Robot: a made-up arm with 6 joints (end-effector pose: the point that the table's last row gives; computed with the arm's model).
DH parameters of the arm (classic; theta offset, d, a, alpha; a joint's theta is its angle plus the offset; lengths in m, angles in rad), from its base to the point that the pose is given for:
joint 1: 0 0.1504 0 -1.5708
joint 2: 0.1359 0 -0.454 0
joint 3: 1.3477 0 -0.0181 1.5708
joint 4: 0 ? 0 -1.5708
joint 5: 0 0 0.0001 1.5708
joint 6: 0 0.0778 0 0
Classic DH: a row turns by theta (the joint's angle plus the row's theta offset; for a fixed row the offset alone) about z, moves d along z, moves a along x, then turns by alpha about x.
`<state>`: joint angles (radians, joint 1 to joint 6).
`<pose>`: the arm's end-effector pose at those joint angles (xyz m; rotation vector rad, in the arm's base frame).
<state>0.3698 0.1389 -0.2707 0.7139 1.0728 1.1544</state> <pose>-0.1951 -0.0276 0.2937 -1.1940 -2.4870 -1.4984</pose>
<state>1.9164 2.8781 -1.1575 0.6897 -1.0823 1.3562</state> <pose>-0.1303 0.4909 -0.0389 0.1320 2.4899 1.3492</pose>
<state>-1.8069 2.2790 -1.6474 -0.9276 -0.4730 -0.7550</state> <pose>-0.1118 -0.5857 0.3428 -0.1321 2.3718 -1.8768</pose>
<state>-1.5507 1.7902 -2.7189 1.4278 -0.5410 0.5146</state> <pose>-0.0339 -0.2824 0.8208 0.3669 -0.5936 0.2277</pose>
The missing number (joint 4, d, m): 0.2065
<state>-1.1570 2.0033 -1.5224 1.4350 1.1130 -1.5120</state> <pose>0.2524 -0.4026 0.4486 0.3129 1.8387 0.2719</pose>
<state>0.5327 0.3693 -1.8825 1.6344 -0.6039 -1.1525</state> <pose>-0.3400 -0.2515 0.6402 0.6286 0.0261 0.9915</pose>
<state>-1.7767 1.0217 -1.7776 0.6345 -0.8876 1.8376</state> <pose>-0.0223 0.0680 0.8014 -0.2583 -0.4111 0.4987</pose>
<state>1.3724 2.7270 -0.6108 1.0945 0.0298 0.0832</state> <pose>0.0621 0.3200 0.0128 0.2736 -2.8942 0.6573</pose>
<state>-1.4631 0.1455 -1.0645 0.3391 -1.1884 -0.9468</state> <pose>-0.0650 0.3780 0.5216 0.1198 -0.8099 -2.0833</pose>
